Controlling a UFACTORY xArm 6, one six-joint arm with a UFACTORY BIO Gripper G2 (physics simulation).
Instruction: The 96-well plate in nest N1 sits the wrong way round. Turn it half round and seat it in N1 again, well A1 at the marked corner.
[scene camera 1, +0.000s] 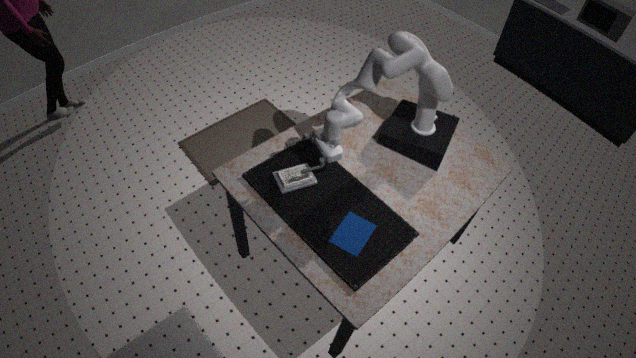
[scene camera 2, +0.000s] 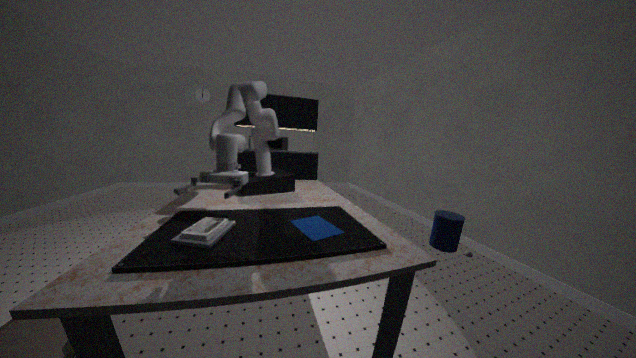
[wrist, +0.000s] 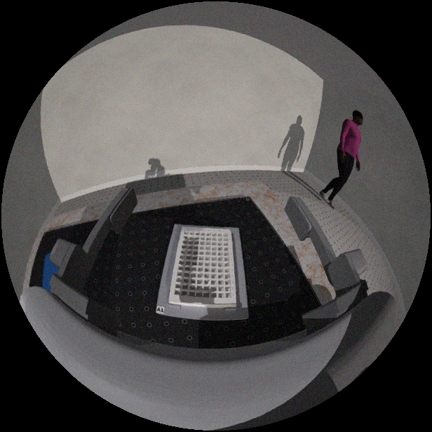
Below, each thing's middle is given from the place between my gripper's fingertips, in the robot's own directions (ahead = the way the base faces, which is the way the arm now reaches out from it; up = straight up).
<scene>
Now: the 96-well plate (scene camera 2: 206, 228) 110 mm below my hand, 10 mm to the left of it and 10 mm behind it. The rest, counted from my hand: flat blue square (scene camera 1: 352, 234): 360 mm to the left, 130 mm below; grey nest N1 (wrist: 193, 312): 120 mm below, 10 mm to the left, 10 mm behind.
</scene>
